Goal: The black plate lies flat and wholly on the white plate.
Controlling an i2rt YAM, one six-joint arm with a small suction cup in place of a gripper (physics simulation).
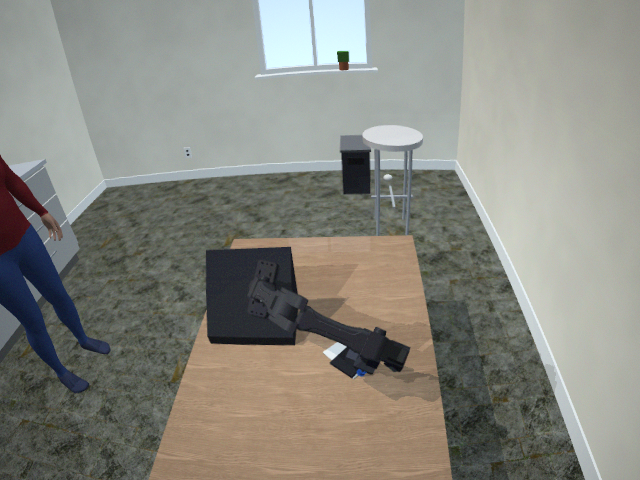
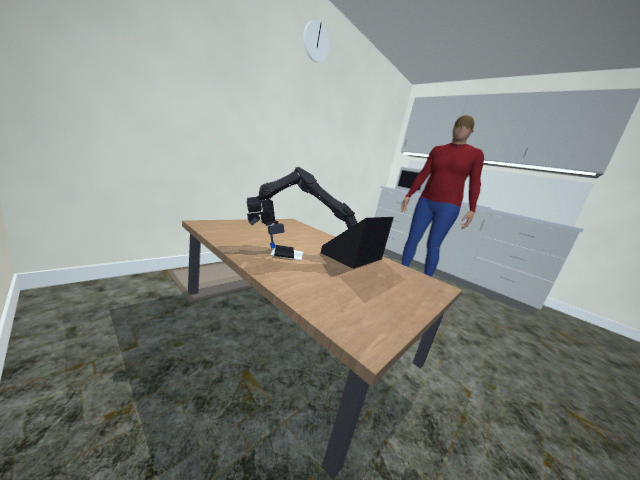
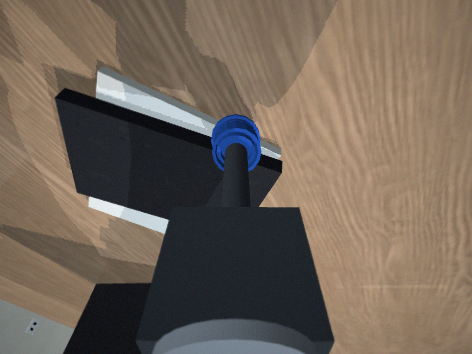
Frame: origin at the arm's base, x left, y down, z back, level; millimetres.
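Where they show: hand, its tool point: (image 1: pixel 361 372) (image 2: pixel 273 247) (image 3: pixel 236 133); arm's base, origin of its link: (image 2: pixel 355 230).
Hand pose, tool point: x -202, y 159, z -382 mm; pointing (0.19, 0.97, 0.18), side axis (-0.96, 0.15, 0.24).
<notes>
Each offset is from my tool point to the top centre of the thing. Level surfaces: height alone.
A thin black plate @[dy -7, dx +62, dz +35 mm] (image 3: pixel 145 159) (image 1: pixel 344 363) (image 2: pixel 283 251) lies flat on a white plate @[dy +4, dx +72, dz +49 mm] (image 3: pixel 152 103) (image 1: pixel 334 350) (image 2: pixel 298 255) on the wooden table @[dy +10 mm] (image 1: pixel 289 413) (image 2: pixel 356 310). White strips show along two opposite sides of the black plate, and the two are turned a little against each other. My blue suction cup (image 3: pixel 236 142) (image 1: pixel 360 372) (image 2: pixel 271 245) stands over the black plate's edge near one corner. I cannot tell whether it touches the plate. Nothing hangs from it.
The arm's black base box (image 1: pixel 232 294) (image 2: pixel 361 240) sits at the table's left edge. A person (image 1: pixel 20 248) (image 2: pixel 444 190) stands beside the table near grey drawers. A round stool (image 1: pixel 392 138) and a black bin (image 1: pixel 354 165) stand beyond the table's far end.
</notes>
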